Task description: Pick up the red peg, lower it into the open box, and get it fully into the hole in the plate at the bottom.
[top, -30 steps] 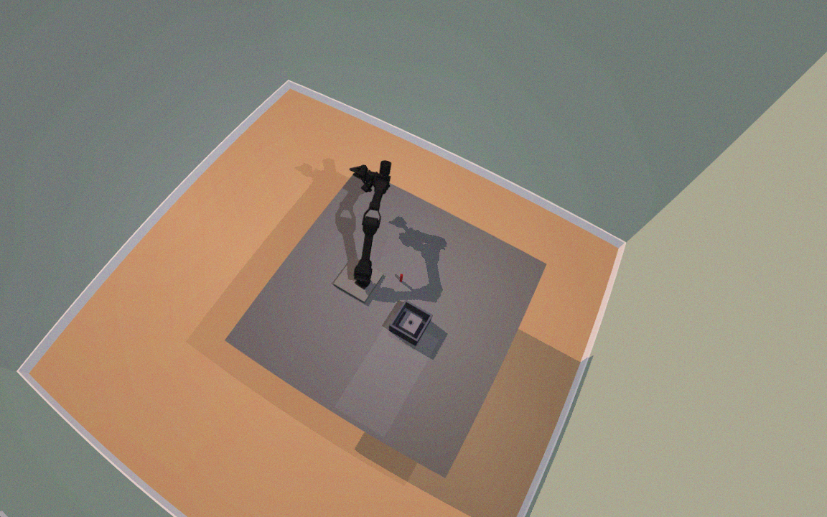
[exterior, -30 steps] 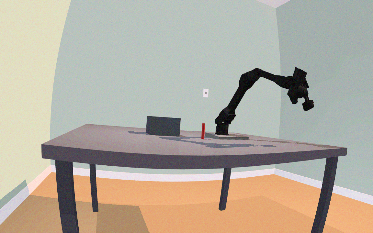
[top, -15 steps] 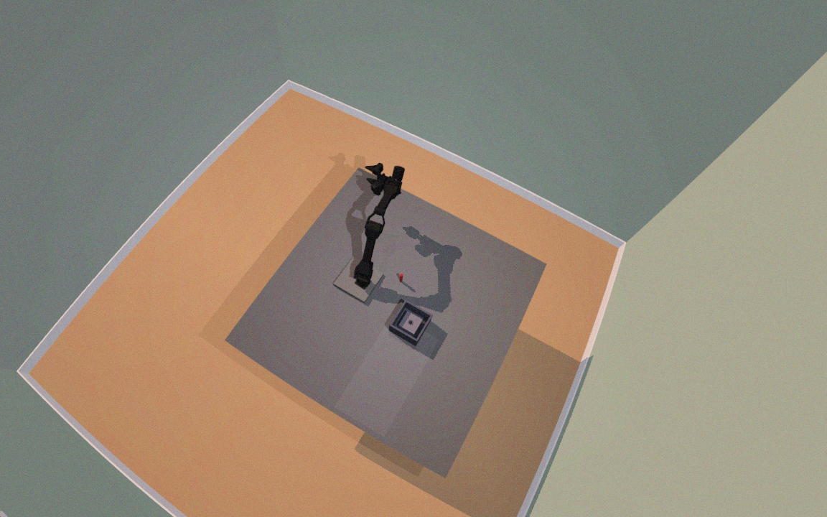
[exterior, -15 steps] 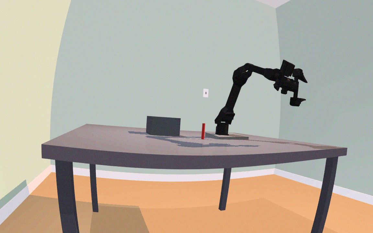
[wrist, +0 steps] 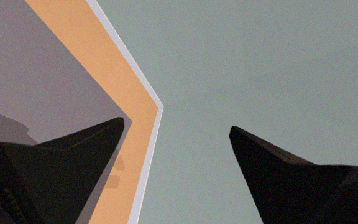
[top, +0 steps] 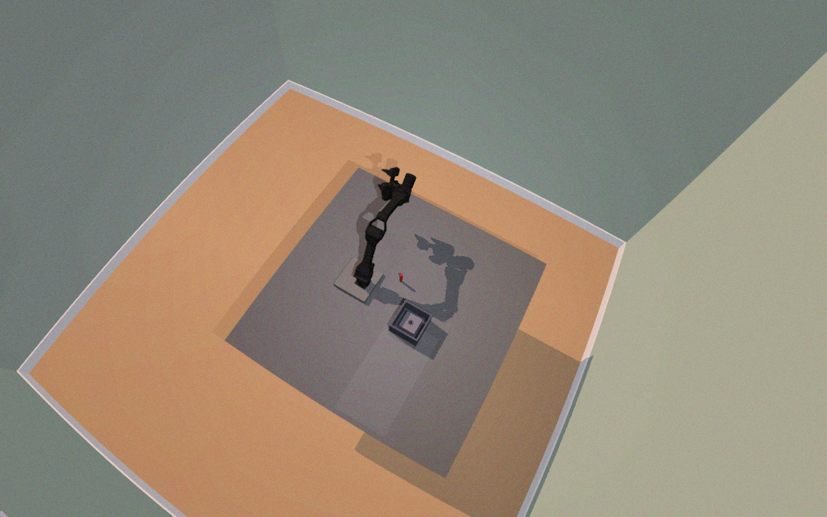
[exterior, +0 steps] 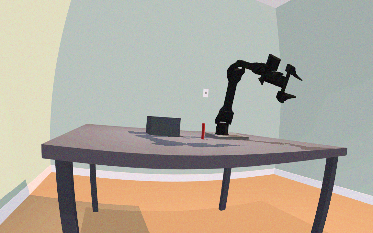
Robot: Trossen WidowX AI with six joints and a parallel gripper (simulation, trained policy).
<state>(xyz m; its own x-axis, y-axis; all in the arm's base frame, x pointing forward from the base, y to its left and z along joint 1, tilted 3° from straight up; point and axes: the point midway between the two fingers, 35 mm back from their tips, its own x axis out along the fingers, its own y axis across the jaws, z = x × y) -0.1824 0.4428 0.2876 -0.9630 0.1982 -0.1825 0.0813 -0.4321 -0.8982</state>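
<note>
Now: the red peg 370 mm ahead of my gripper tip, 340 mm to the right of it and 240 mm below it. The rest, counted from my gripper tip: dark box (550 mm ahead, 520 mm to the right, 250 mm below).
</note>
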